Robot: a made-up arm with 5 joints.
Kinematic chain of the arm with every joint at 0, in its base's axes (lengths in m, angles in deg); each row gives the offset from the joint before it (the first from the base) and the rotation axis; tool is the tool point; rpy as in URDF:
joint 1: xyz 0 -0.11 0.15 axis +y
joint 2: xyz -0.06 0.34 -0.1 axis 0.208 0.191 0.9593
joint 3: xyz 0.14 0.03 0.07 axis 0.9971 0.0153 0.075
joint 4: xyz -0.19 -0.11 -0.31 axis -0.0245 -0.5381 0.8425
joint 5: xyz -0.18 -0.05 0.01 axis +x
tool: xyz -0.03 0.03 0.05 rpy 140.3 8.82 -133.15
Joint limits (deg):
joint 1: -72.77..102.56
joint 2: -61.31..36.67
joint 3: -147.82..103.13
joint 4: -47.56..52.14
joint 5: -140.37..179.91
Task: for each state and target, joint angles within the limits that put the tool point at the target. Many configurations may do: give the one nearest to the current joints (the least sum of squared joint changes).
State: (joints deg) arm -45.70 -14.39 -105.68 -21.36 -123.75
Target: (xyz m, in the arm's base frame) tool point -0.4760 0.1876 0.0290
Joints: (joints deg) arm -36.94 -28.67 -109.82 8.45 -133.16
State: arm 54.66 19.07 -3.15 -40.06 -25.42
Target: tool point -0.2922 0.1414 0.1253
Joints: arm 36.39 30.22 -17.93 -47.56 -16.06
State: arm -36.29 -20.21 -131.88 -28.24 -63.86
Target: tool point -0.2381 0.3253 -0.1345
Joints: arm -60.24 -41.00 -129.55 -24.78 -63.38
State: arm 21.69 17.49 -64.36 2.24 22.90
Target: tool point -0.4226 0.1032 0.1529
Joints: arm 8.81 -24.40 -54.87 8.72 21.45
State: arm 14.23 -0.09 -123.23 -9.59 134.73
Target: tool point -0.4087 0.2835 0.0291
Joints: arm -33.43 -26.52 -117.72 -26.53 133.29
